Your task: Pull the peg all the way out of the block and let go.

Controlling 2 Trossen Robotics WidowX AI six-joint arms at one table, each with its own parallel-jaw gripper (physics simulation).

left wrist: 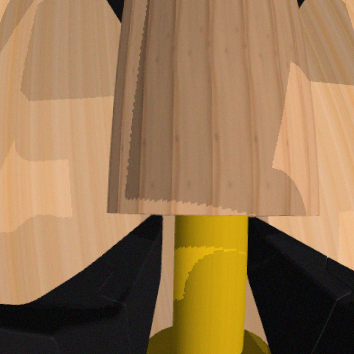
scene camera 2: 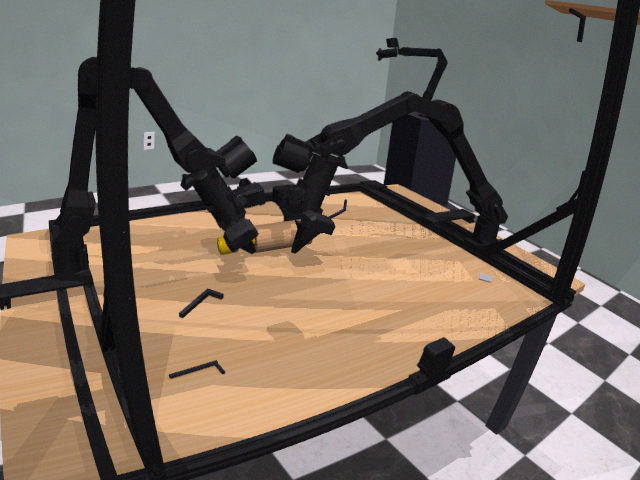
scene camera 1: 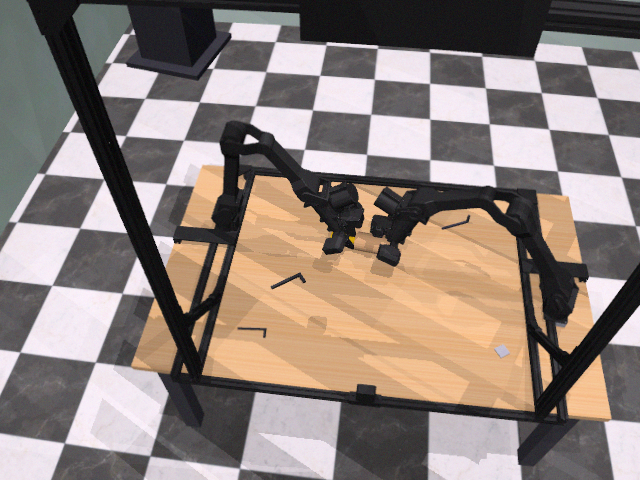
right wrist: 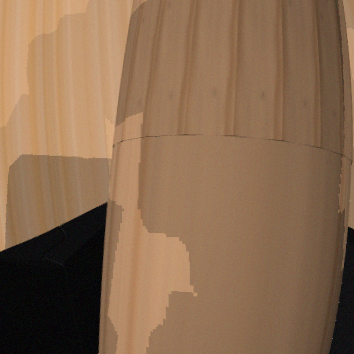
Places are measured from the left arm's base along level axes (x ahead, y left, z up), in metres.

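Pixels of known places: left gripper, fingertip midpoint: (left wrist: 202, 227) (scene camera 2: 252, 249) (scene camera 1: 355, 244); right gripper, fingertip midpoint: (scene camera 2: 288, 247) (right wrist: 207, 211); left arm's base, link origin: (scene camera 2: 71, 269) (scene camera 1: 227, 225); right arm's base, link origin: (scene camera 2: 484, 238) (scene camera 1: 555, 311).
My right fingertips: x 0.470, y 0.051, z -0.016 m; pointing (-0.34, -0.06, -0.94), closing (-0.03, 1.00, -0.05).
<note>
Ahead of a thing's pixels: the offset from my right fingertips to its middle. "spot": to the spot under its first point. Level surfaces: height alone.
The wooden cylindrical block {0.018 m back, 0.002 m left, 0.030 m up} (scene camera 1: 367, 242) (scene camera 2: 273, 237) (left wrist: 215, 100) (right wrist: 235, 200) lies lengthwise between the two grippers; whether it touches the table is unclear. The yellow peg {0.092 m back, 0.002 m left, 0.022 m up} (scene camera 1: 352, 239) (scene camera 2: 223, 245) (left wrist: 210, 290) has its shaft in the block's end and its wider head outside, at the left in both scene views. My left gripper (scene camera 1: 343, 242) (scene camera 2: 248, 241) (left wrist: 202, 227) is shut on the peg's shaft, right beside the block's end. My right gripper (scene camera 1: 382, 241) (scene camera 2: 294, 240) (right wrist: 207, 211) is shut on the block, with a finger against each side. The shaft's inner part is hidden.
Black bent rods lie at the left (scene camera 1: 287, 280) (scene camera 2: 200, 302), front left (scene camera 1: 252, 329) (scene camera 2: 196, 369) and back right (scene camera 1: 456, 223) (scene camera 2: 338, 210). A small pale square {spot: 0.379 m ahead, 0.225 m right, 0.000 m up} (scene camera 1: 501, 351) (scene camera 2: 485, 277) lies at the right. Black frame rails (scene camera 1: 310, 393) border the wooden table {0.003 m down} (scene camera 1: 392, 361).
</note>
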